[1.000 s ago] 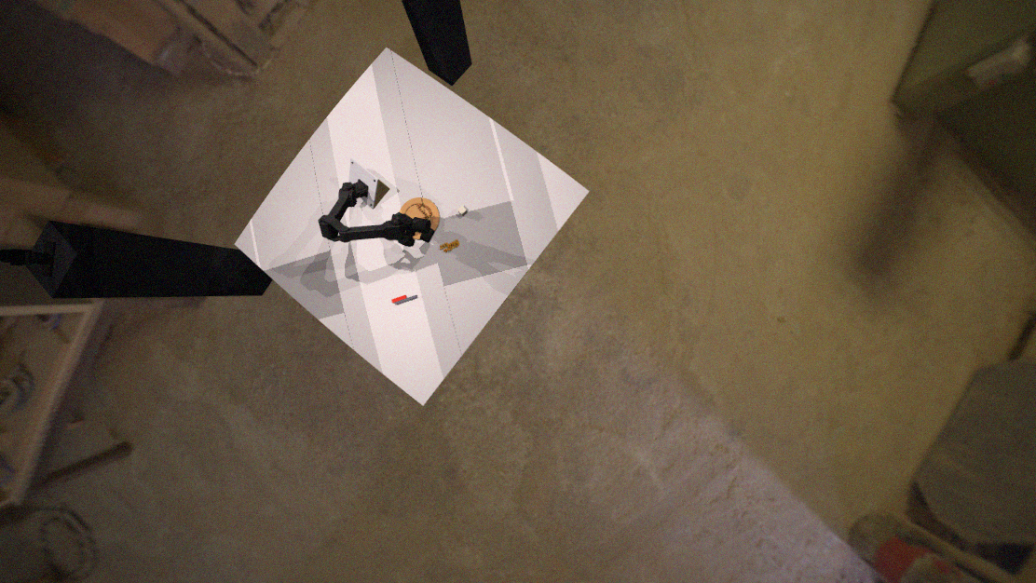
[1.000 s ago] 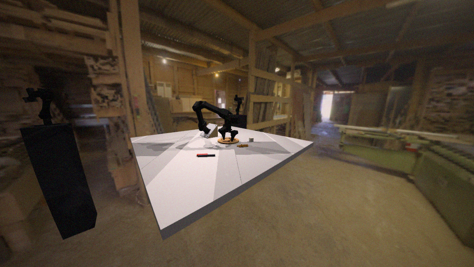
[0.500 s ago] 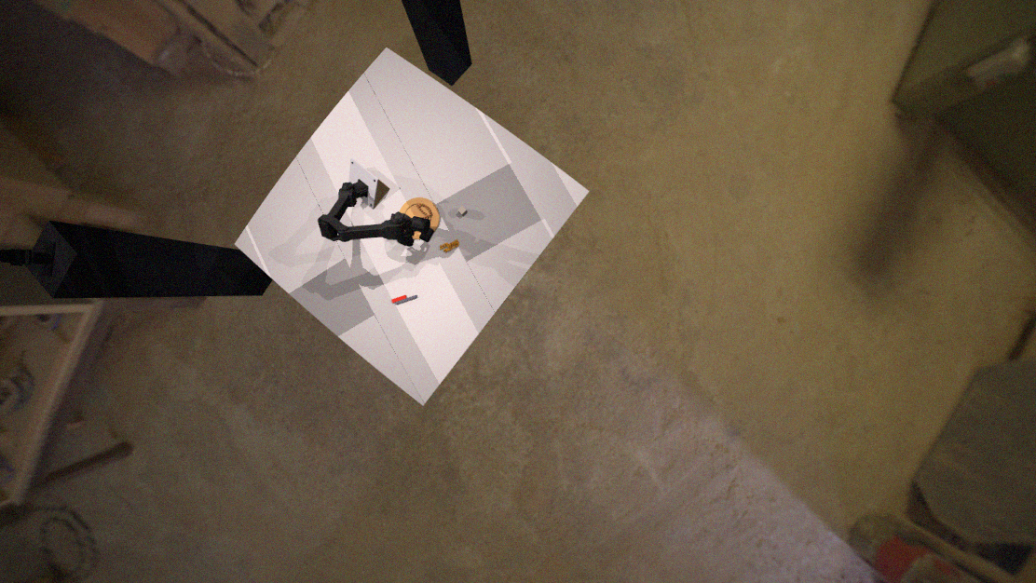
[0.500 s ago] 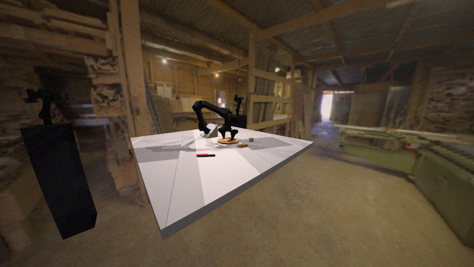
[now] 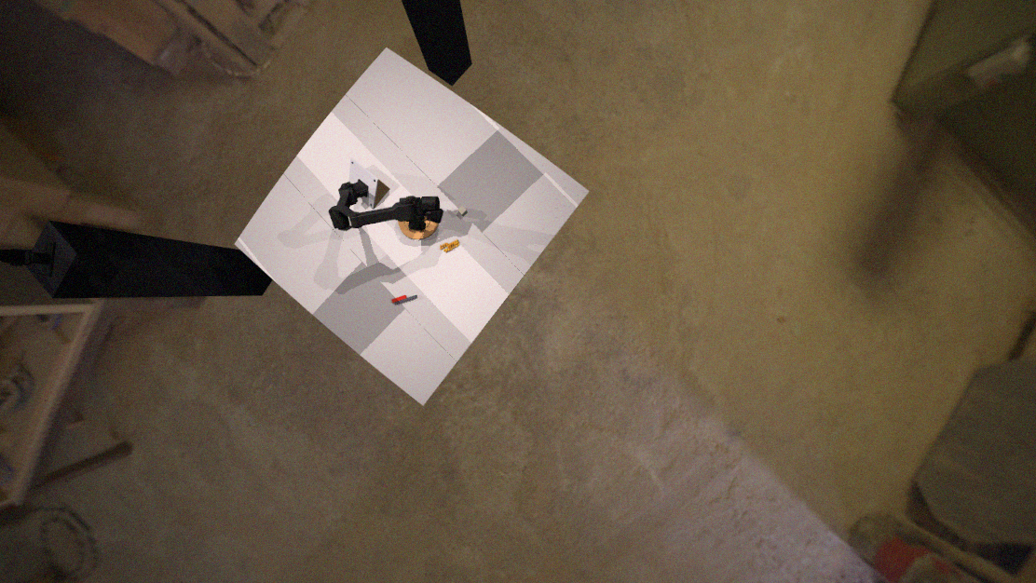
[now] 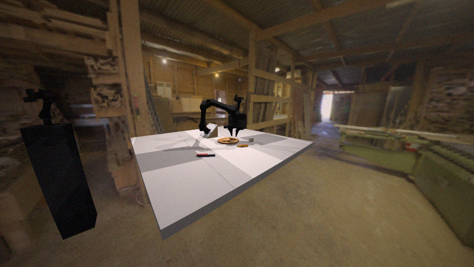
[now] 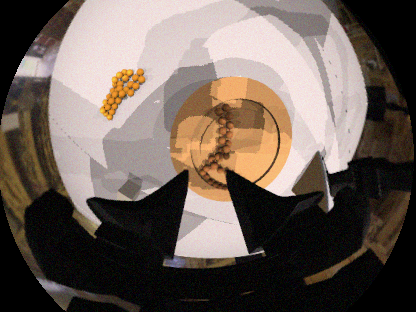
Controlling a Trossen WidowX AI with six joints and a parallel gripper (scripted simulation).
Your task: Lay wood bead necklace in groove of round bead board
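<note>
My gripper tip is now 12 cm to the right of the small grey cube, 11 cm short of it and 3 cm above it. From my gripper tip the other things lie so: black marker: 38 cm to the right, 14 cm ahead, 4 cm below.
</note>
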